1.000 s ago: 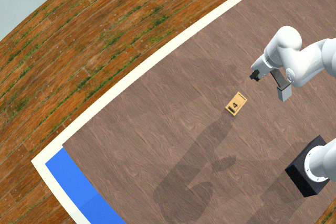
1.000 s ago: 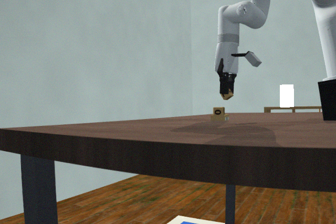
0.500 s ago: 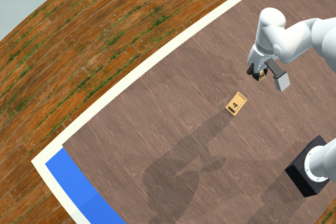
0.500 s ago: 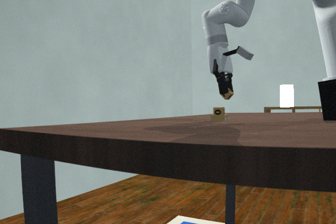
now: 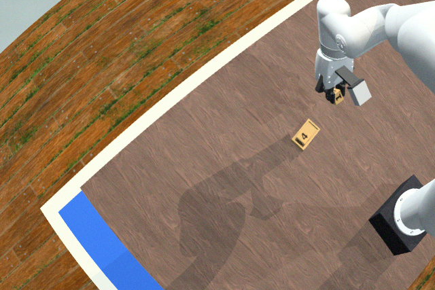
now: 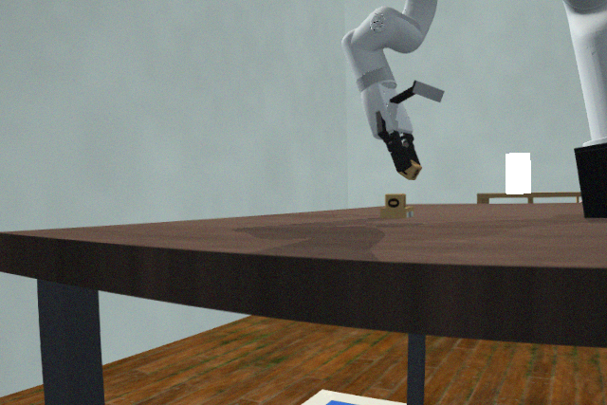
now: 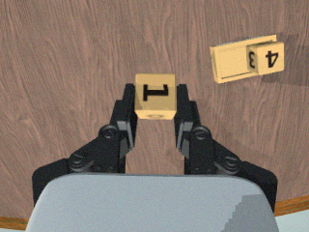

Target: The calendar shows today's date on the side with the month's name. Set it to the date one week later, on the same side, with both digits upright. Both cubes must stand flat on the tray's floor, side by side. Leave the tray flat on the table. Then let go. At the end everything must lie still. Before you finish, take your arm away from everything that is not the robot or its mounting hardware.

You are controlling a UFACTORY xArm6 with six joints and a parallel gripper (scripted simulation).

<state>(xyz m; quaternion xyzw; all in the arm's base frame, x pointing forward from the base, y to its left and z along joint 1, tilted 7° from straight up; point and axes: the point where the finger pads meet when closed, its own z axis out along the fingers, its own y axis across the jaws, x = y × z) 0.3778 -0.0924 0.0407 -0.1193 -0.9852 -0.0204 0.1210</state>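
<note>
My gripper is now 20 mm above the wooden cube and 10 mm past it. Also, from my hand: tray (110 mm to the left, 100 mm below, 10 mm behind).
</note>
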